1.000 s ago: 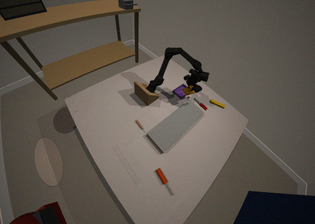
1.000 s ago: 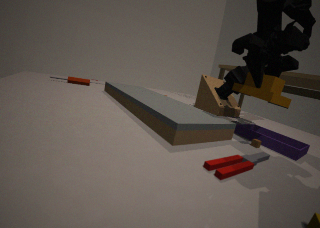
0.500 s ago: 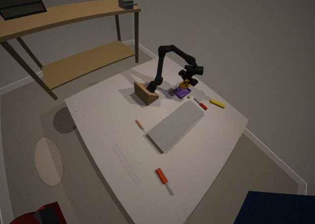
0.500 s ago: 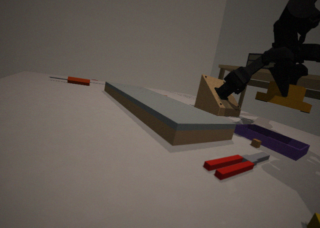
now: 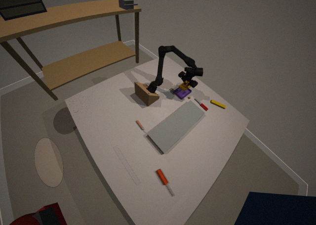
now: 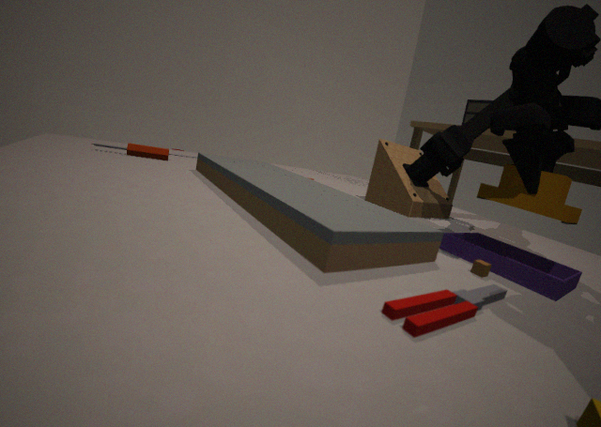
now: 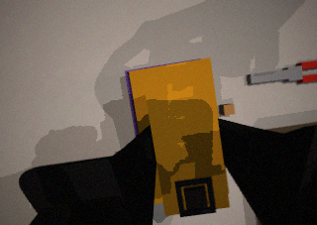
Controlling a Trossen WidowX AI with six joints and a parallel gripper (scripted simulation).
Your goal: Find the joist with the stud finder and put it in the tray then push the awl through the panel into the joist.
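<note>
My gripper tip is 10 cm above the purple tray and 1 cm to the left of it. The rest, counted from my gripper tip: yellow bar 35 cm ahead, 16 cm to the left, 10 cm below; then stud finder 2 cm to the right, 2 cm above; then cube 10 cm below, 9 cm ahead, 2 cm to the right.
</note>
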